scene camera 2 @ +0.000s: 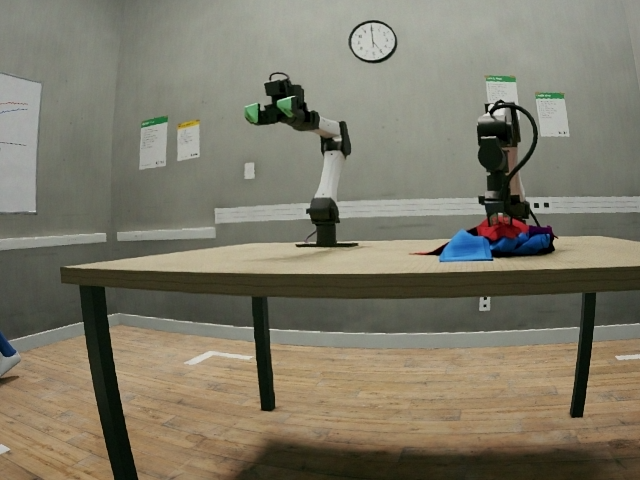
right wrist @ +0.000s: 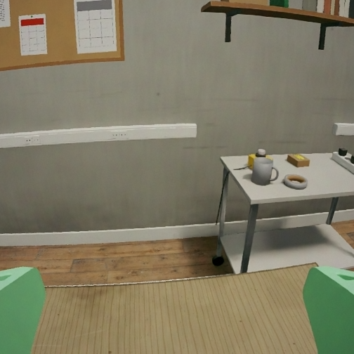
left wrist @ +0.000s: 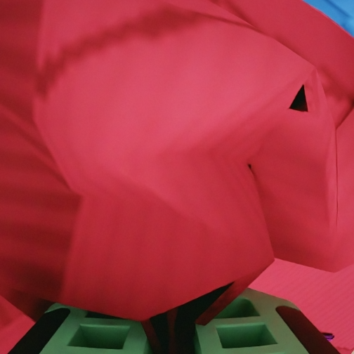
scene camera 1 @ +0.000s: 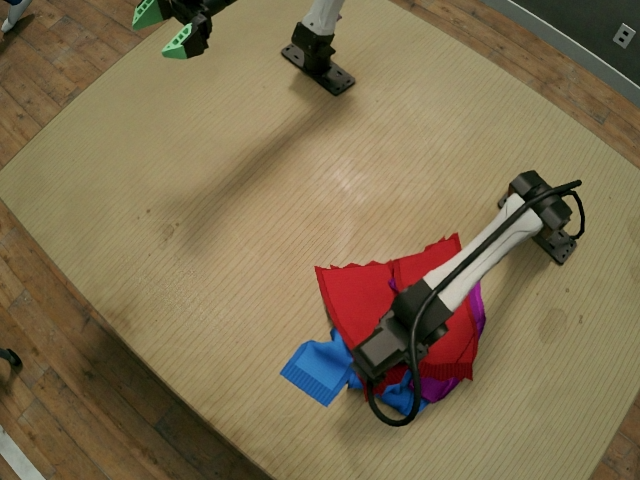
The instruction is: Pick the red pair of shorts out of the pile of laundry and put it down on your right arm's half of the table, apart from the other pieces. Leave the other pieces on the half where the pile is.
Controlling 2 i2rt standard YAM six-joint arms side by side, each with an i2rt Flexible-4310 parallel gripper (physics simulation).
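Note:
The red shorts (scene camera 1: 346, 299) (scene camera 2: 488, 230) (left wrist: 165, 125) lie spread on top of the pile, bunched up under my left wrist. My left gripper (scene camera 2: 500, 220) (left wrist: 172, 282) is down at the pile and shut on the red shorts; a fold of red shows between its close-set fingers in the left wrist view. Its fingertips are hidden under the arm in scene camera 1. My right gripper (scene camera 1: 150, 41) (scene camera 2: 268, 111) (right wrist: 173, 284) is open and empty, high above the table on the other half.
A blue piece (scene camera 1: 317, 364) (scene camera 2: 465, 248) sticks out from under the red shorts, its end flat on the table (scene camera 1: 232, 196) (scene camera 2: 206, 260). A purple piece (scene camera 1: 442, 388) shows at the pile's lower edge and right side. A cart with a mug (right wrist: 262, 171) stands beyond the table.

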